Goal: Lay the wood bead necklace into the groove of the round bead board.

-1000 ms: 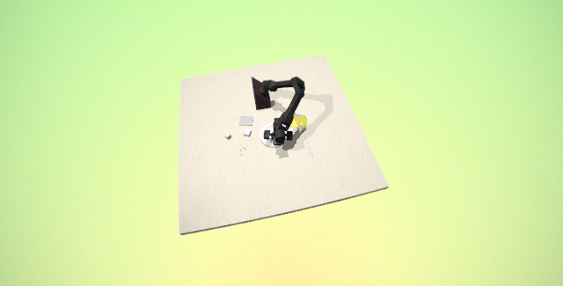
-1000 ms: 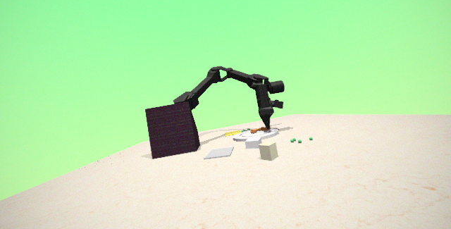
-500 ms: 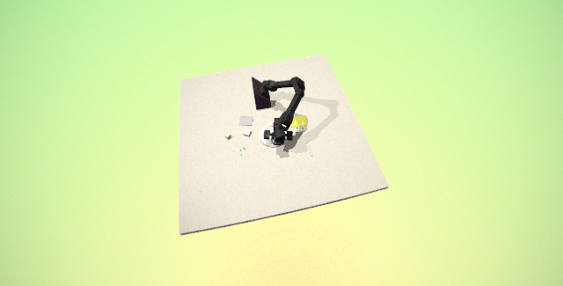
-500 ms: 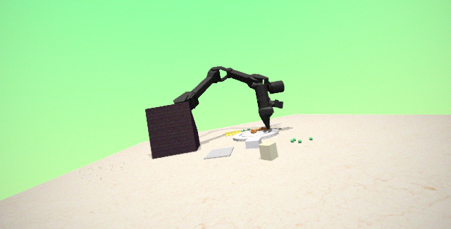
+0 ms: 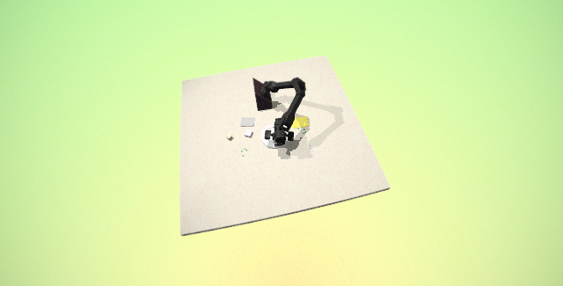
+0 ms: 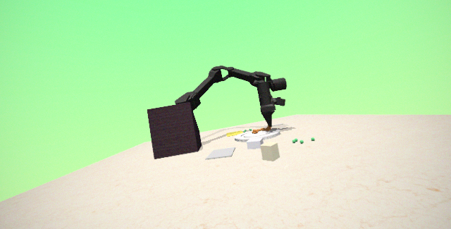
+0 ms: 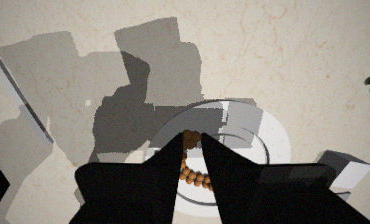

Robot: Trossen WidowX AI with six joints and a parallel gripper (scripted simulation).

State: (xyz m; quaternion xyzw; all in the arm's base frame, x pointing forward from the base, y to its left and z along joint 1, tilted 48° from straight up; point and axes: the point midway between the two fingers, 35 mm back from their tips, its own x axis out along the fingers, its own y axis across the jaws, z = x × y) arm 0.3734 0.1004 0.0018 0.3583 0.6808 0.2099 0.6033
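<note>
The round white bead board lies 7 cm behind my gripper tip, 2 cm to the right of it and 2 cm below it. From my gripper tip the other things lie so: thin white strip (20 cm to the left, 8 cm ahead, 3 cm below); then yellow card (17 cm to the left, 16 cm behind, 3 cm below); then grey flat plate (23 cm behind, 21 cm to the right, 3 cm below).
</note>
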